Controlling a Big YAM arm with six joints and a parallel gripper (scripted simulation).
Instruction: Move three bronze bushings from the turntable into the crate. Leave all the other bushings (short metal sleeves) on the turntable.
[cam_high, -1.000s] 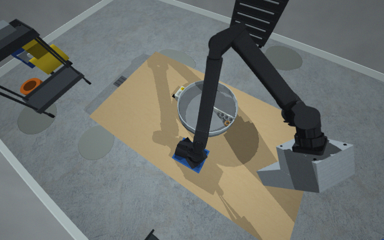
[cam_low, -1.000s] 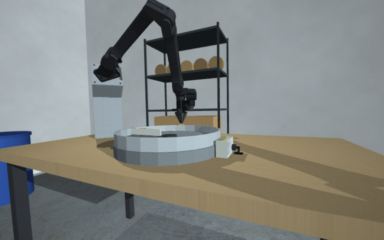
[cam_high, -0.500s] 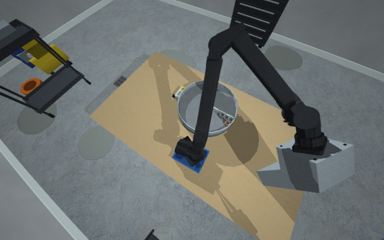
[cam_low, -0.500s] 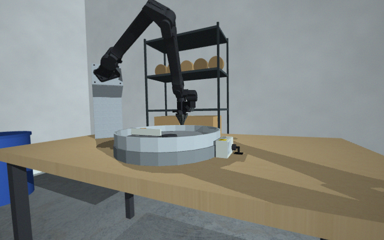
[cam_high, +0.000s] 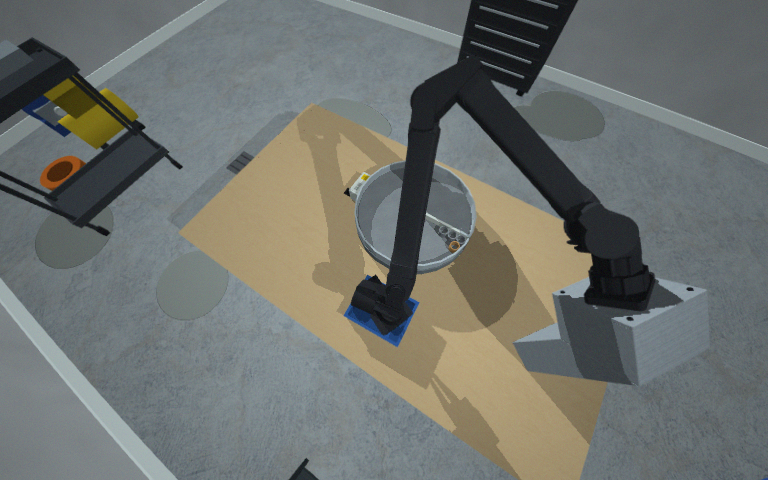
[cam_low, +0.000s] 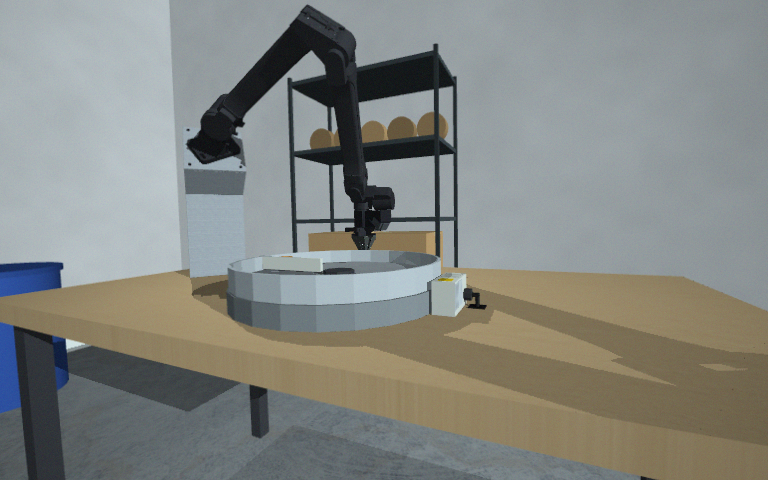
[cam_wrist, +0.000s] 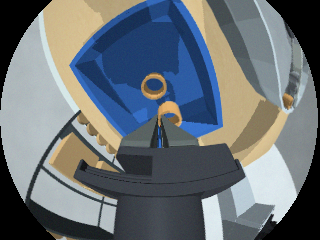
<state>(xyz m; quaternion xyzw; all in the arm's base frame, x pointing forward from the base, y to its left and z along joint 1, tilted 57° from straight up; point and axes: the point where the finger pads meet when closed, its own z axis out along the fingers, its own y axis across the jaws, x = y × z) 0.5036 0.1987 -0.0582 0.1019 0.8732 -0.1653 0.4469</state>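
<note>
Right now the blue crate is 40 mm ahead of my hand, 10 mm to the right of it and 30 mm below it. Also, from my hand: grey turntable: 80 mm ahead, 370 mm to the right.
</note>
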